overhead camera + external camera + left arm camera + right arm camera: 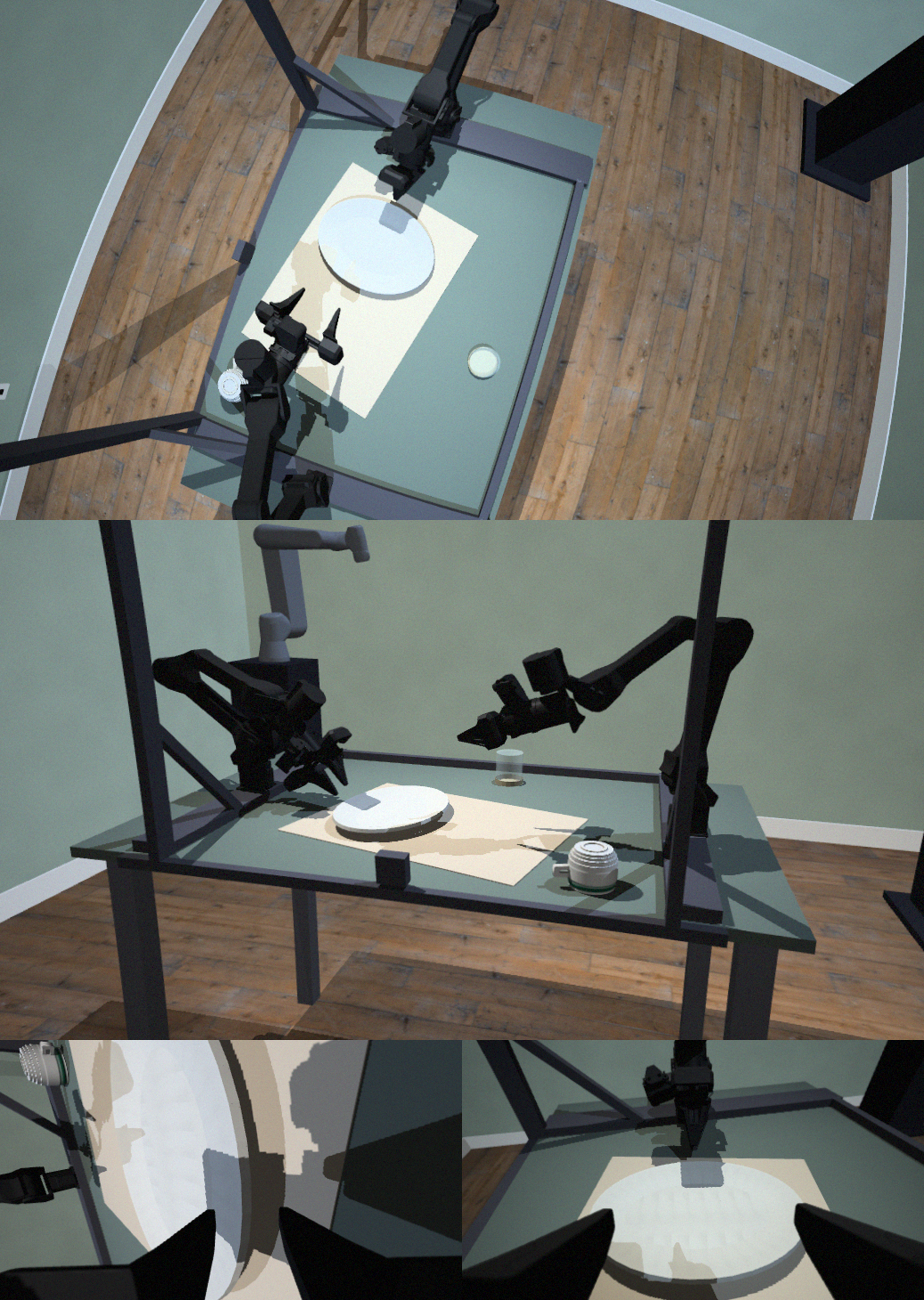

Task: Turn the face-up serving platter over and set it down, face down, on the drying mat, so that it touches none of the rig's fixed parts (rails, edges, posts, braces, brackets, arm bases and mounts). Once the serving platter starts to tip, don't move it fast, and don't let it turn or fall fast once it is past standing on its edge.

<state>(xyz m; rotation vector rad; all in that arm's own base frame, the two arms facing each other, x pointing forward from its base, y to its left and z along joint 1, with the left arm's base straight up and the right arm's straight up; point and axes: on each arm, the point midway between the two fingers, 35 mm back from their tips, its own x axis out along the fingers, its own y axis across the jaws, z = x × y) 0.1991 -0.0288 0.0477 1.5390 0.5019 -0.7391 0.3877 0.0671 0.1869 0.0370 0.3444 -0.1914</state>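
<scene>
Now: the white oval serving platter 15 cm to the right of my left hand, 6 cm below it and 2 cm behind it. The rest, counted from my left hand: cream drying mat: 25 cm to the right, 7 cm below, 4 cm behind; white ribbed mug: 57 cm to the right, 23 cm behind, 3 cm below.
The white oval serving platter is 30 mm ahead of my right hand, 200 mm to the left of it and 200 mm below it. From my right hand the other things lie so: cream drying mat (20 mm ahead, 90 mm to the left, 210 mm below); then white ribbed mug (180 mm behind, 230 mm to the right, 170 mm below).
</scene>
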